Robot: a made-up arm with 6 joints.
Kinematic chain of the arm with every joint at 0, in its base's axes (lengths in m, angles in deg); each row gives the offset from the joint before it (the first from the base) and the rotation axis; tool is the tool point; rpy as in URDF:
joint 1: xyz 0 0 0.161 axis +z
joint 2: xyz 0 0 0 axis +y
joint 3: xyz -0.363 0 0.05 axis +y
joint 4: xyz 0.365 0 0.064 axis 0.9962 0 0.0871
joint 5: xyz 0 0 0 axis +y
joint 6: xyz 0.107 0 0.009 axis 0.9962 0 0.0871
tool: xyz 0 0 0 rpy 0 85 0
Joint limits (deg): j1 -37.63..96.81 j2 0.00..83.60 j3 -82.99..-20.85 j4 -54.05..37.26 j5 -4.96..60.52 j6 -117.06..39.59
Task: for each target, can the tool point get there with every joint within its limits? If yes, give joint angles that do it. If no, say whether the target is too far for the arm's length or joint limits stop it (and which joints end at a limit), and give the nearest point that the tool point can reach.
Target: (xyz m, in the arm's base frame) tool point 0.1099 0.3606 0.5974
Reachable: yes | joints 76.81 69.74 -76.68 -26.71 30.68 21.07
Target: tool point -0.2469 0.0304 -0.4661
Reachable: no: joint limits stop it (at a limit: joint 1, joint 2, joint 3) | nearest point -0.0587 0.2031 0.1333 | short by 0.652 m
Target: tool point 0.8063 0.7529 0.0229
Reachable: no: too far | nearest point 0.3240 0.3025 0.3272 | short by 0.727 m
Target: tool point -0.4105 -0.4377 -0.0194
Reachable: no: joint limits stop it (at a limit: joint 1, joint 2, joint 3, joint 4, joint 5) | nearest point 0.1238 -0.1912 0.1584 | short by 0.615 m
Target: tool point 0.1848 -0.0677 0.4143
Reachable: yes | joints -20.83 36.59 -34.82 2.31 34.44 -69.49
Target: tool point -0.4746 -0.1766 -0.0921
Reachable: no: joint limits stop it (at a limit: joint 1, joint 2, joint 3, joint 4, joint 5) | nearest point -0.0798 0.1901 0.1479 | short by 0.590 m
